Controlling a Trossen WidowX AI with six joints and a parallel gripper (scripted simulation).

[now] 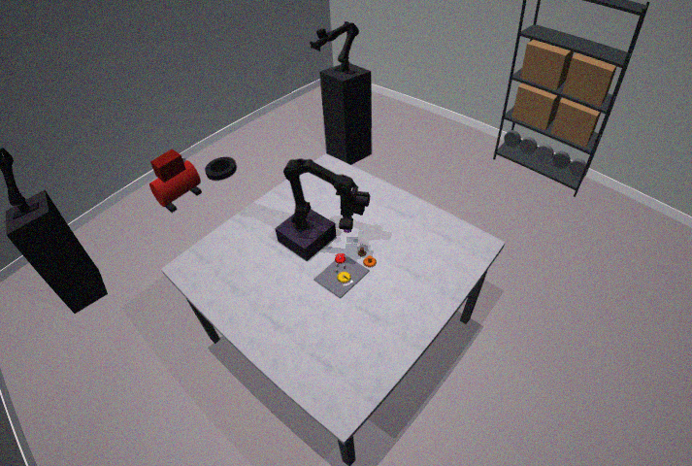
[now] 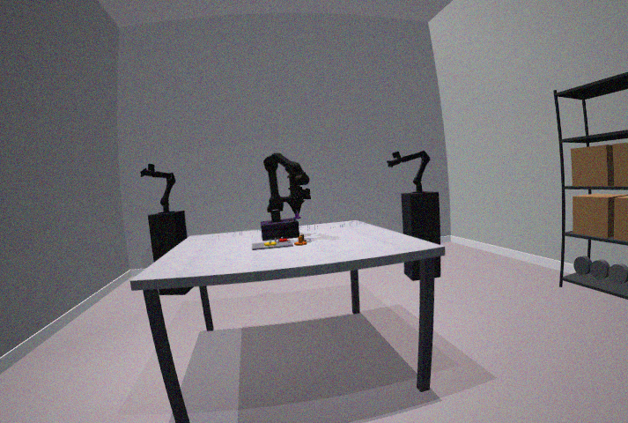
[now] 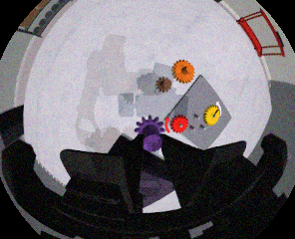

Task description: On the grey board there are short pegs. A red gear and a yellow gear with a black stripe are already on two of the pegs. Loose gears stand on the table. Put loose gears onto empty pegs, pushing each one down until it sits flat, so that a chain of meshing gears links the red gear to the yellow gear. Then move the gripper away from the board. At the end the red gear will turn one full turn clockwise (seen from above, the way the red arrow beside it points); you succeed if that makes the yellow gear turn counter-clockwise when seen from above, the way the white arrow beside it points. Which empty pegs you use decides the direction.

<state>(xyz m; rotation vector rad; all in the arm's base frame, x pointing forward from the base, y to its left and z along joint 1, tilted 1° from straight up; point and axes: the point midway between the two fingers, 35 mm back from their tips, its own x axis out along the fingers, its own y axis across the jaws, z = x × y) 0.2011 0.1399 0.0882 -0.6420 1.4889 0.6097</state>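
Now: the red gear 40 mm ahead of my gripper tip, 90 mm to the right of it and 130 mm below it. Round my gripper tip: brown gear 80 mm ahead, 20 mm to the left, 130 mm below; then purple gear 10 mm below; then orange gear 150 mm ahead, 10 mm to the left, 130 mm below.
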